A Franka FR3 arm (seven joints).
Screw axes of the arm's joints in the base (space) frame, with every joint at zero. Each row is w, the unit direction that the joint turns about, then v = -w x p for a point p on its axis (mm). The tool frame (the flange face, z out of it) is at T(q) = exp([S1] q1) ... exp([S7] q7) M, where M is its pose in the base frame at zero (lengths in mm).
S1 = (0, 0, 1, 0, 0, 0)
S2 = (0, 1, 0, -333, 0, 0)
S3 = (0, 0, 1, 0, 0, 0)
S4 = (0, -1, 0, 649, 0, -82.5)
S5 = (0, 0, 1, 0, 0, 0)
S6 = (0, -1, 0, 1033, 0, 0)
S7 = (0, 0, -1, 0, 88, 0)
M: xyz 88 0 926 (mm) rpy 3.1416 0 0 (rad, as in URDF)
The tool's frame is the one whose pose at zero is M.
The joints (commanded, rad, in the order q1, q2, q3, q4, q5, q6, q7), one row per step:
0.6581, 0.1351, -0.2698, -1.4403, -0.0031, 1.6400, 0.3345
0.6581, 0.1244, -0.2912, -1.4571, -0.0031, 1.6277, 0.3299
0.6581, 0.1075, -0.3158, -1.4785, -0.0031, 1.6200, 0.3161
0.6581, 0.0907, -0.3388, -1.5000, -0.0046, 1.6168, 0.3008
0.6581, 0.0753, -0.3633, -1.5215, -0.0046, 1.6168, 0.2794
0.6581, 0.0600, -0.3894, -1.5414, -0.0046, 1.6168, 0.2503
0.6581, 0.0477, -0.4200, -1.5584, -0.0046, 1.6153, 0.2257
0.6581, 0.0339, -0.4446, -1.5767, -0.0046, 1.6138, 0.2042
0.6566, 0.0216, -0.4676, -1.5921, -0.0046, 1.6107, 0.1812
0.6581, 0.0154, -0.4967, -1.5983, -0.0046, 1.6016, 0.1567
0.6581, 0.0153, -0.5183, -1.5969, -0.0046, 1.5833, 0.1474
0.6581, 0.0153, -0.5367, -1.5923, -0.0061, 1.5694, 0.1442
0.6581, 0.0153, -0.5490, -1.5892, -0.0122, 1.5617, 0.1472
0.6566, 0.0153, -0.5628, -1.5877, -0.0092, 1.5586, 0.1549
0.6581, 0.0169, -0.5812, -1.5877, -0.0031, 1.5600, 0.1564
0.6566, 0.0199, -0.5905, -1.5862, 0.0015, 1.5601, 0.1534
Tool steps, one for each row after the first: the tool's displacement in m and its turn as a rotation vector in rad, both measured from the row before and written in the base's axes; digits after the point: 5 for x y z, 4 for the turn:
0.00069, -0.01387, -0.00256, -0.0068, 0.0169, -0.0177
-0.00005, -0.01661, -0.00081, -0.0028, 0.0124, -0.0117
-0.00023, -0.01580, -0.00071, -0.0017, 0.0085, -0.0084
0.00024, -0.01616, -0.00137, 0.0005, 0.0075, -0.0036
0.00015, -0.01704, -0.00084, 0.0016, 0.0066, 0.0025
0.00092, -0.01901, -0.00134, 0.0010, 0.0077, -0.0064
-0.00072, -0.01607, -0.00144, 0.0029, 0.0082, -0.0034
-0.00084, -0.01576, -0.00117, 0.0032, 0.0084, -0.0017
0.00012, -0.01644, -0.00050, 0.0008, 0.0102, -0.0033
-0.00013, -0.01220, -0.00077, -0.0026, 0.0166, -0.0125
0.00002, -0.01045, 0.00107, -0.0028, 0.0089, -0.0153
0.00013, -0.00750, 0.00088, -0.0068, 0.0037, -0.0152
0.00053, -0.00813, 0.00050, 0.0024, 0.0016, -0.0231
0.00123, -0.00836, -0.00055, 0.0049, 0.0002, -0.0186
0.00112, -0.00495, -0.00064, 0.0029, 0.0010, -0.0079

